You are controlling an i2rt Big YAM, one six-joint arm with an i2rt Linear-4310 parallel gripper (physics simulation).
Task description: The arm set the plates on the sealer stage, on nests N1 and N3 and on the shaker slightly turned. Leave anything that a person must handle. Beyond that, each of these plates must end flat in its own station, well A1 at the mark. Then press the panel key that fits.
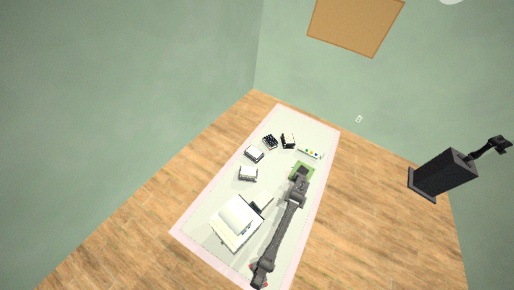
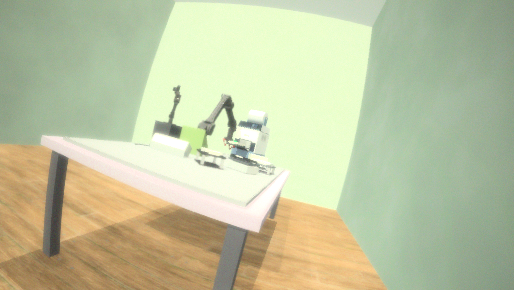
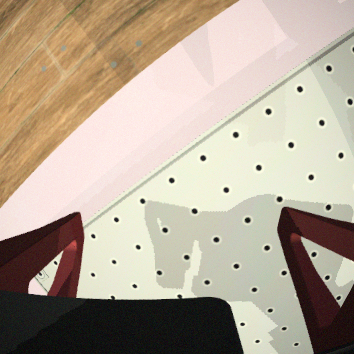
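My gripper is open and empty above the table's near end, beyond the sealer; its red fingers stand far apart. The white sealer has a pale plate on the stage at its side. White-topped plates sit on two separate stations. A cream-topped plate sits on a black holder near the panel. A dark block with many wells is beside it. The key panel shows green, yellow and blue keys. Station labels, A1 marks and small turns are too small to tell.
The arm stands on a green base near the panel and stretches along the table's side. The table's pink edge borders a perforated board. A second arm stands on a dark pedestal, off the table.
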